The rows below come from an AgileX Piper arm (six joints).
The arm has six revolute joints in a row. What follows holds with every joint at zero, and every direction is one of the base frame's. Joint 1 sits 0.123 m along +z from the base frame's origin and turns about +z. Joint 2 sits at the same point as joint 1 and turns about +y. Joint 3 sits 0.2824 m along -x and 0.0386 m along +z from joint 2 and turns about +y. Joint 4 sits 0.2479 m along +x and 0.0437 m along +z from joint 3 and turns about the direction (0.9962, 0, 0.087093). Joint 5 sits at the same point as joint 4 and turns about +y. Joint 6 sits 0.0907 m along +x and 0.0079 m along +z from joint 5 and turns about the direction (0.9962, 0, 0.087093). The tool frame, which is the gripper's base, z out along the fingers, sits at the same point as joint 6; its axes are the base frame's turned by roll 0, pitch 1.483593 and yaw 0 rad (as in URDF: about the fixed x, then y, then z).
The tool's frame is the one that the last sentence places.
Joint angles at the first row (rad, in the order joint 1, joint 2, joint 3, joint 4, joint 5, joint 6):
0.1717, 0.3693, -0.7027, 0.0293, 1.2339, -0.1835
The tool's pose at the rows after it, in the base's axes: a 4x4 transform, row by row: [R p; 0 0 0 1], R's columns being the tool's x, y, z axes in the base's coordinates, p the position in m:
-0.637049 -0.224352 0.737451 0.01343; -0.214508 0.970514 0.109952 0.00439; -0.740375 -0.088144 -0.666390 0.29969; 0 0 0 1
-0.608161 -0.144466 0.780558 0.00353; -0.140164 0.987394 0.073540 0.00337; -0.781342 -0.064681 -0.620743 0.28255; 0 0 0 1
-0.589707 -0.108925 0.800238 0.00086; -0.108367 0.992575 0.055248 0.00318; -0.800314 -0.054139 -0.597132 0.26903; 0 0 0 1
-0.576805 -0.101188 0.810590 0.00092; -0.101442 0.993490 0.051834 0.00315; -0.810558 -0.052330 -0.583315 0.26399; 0 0 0 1
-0.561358 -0.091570 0.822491 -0.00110; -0.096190 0.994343 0.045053 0.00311; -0.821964 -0.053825 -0.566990 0.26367; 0 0 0 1
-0.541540 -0.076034 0.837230 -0.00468; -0.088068 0.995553 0.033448 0.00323; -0.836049 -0.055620 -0.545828 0.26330; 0 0 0 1
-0.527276 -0.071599 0.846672 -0.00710; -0.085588 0.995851 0.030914 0.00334; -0.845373 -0.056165 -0.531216 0.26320; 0 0 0 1
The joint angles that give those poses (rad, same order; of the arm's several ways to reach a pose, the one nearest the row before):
0.1043, 0.2299, -0.6235, 0.0348, 1.2108, -0.1599
0.0492, 0.1263, -0.5522, 0.0379, 1.1836, -0.1247
0.0257, 0.0671, -0.4967, 0.0379, 1.1574, -0.1086
0.0215, 0.0460, -0.4737, 0.0379, 1.1384, -0.1050
0.0131, 0.0282, -0.4713, 0.0379, 1.1338, -0.1051
-0.0023, 0.0017, -0.4702, 0.0390, 1.1338, -0.1060
-0.0062, -0.0156, -0.4702, 0.0400, 1.1339, -0.1060

